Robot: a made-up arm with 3 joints. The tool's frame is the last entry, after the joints.
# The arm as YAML. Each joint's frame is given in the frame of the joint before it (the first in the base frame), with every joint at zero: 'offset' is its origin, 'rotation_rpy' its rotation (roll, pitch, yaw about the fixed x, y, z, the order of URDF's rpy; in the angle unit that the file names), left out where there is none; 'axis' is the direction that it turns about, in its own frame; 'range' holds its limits. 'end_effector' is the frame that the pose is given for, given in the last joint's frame.
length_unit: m
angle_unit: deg
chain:
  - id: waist
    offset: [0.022, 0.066, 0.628]
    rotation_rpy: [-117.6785, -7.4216, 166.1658]
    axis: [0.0, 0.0, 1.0]
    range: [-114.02, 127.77]
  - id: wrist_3
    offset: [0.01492, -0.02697, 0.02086]
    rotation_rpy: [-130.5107, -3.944, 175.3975]
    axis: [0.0, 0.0, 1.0]
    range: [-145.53, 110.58]
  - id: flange
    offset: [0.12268, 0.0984, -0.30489]
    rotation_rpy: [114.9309, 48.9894, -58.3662]
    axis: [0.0, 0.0, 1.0]
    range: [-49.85, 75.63]
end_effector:
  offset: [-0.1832, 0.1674, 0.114]
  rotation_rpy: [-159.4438, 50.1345, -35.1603]
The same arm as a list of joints. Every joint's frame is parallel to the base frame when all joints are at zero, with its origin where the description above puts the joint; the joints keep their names.
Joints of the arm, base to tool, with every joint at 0 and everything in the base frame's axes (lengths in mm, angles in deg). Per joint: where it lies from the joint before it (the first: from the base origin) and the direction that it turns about. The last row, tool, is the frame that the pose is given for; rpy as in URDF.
waist: offset 22 66 628 axis -0.27001 -0.845533 -0.460618
wrist_3: offset -20 -27 16 axis 0.276604 0.162102 0.947213
flange: offset 51 13 -339 axis -x
tool: offset -114 24 247 rpy 4.06 38.68 -10.49
Joint limits (deg, base to tool): -114.02..127.77 -145.53..110.58 -49.85..75.63

